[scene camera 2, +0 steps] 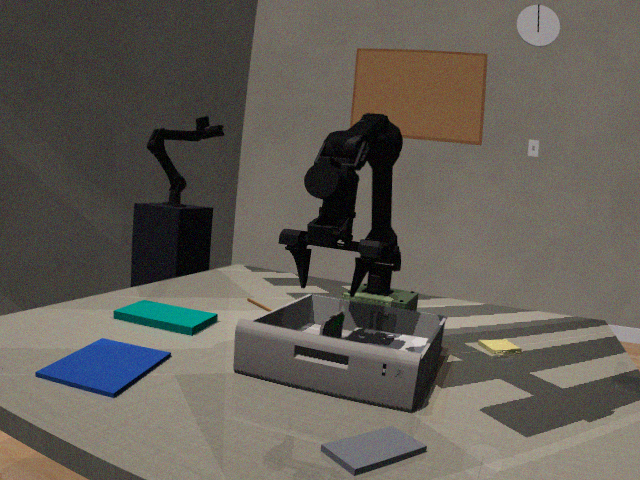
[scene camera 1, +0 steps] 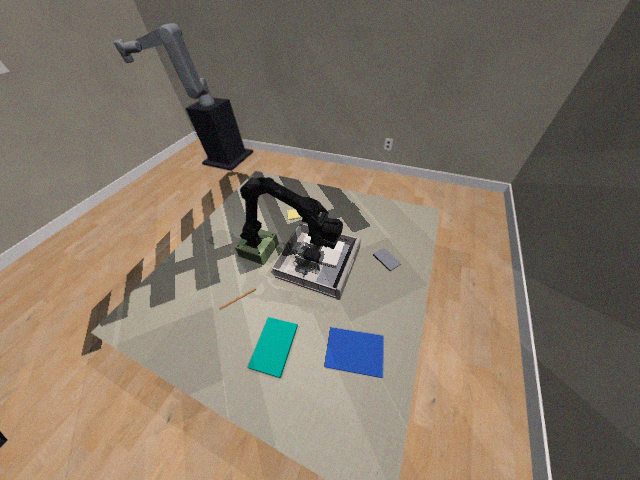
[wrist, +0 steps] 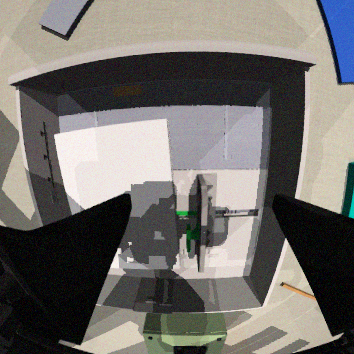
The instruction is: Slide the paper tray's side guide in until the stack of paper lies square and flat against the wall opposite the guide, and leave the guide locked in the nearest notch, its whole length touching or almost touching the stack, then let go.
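Frame: origin at the arm's base, x ahead, y left, z up, level; centimetres.
Where they show: gripper, fingertip midpoint: [scene camera 2: 327, 292] [scene camera 1: 321, 254] [wrist: 203, 201]; arm's base, link origin: [scene camera 2: 377, 292] [scene camera 1: 254, 241] [wrist: 189, 351].
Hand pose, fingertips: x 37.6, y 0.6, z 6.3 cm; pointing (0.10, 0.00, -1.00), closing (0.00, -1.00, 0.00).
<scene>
Each offset is from my fingertips to the top centre of the thing.
The grey paper tray {dx -4.3, dy +4.2, dz -4.5 cm} [scene camera 1: 349, 270] [scene camera 2: 268, 352] [wrist: 165, 48] stands in front of the arm's base. In the wrist view the white paper stack {dx -5.5, dy +9.8, dz -9.7 cm} [wrist: 112, 160] [scene camera 1: 333, 255] lies in its left part, turned slightly askew, its far left corner near the left wall. The side guide {dx -7.4, dy -0.1, dz -5.9 cm} [wrist: 202, 227] [scene camera 2: 332, 326], a thin upright grey plate with green parts, stands right of the stack with a gap between them. A notched track runs on to its right. My gripper [wrist: 203, 201] [scene camera 2: 328, 290] is open and empty above the tray, its fingers either side of the guide in the wrist view. Shadow covers the stack's near part.
A grey slab {dx +26.4, dy +18.2, dz -13.0 cm} [scene camera 1: 386, 259] [scene camera 2: 373, 449] [wrist: 65, 16], a blue panel {dx +25.2, dy -28.4, dz -13.2 cm} [scene camera 1: 354, 352] [scene camera 2: 104, 366] [wrist: 342, 40], a teal block {dx -4.5, dy -38.8, dz -12.2 cm} [scene camera 1: 273, 347] [scene camera 2: 165, 316], an orange stick {dx -30.6, dy -27.5, dz -13.3 cm} [scene camera 1: 237, 299] [wrist: 297, 290] and a yellow pad {dx -32.6, dy +31.1, dz -12.9 cm} [scene camera 1: 293, 214] [scene camera 2: 498, 346] lie around the tray. The tray's walls surround the guide.
</scene>
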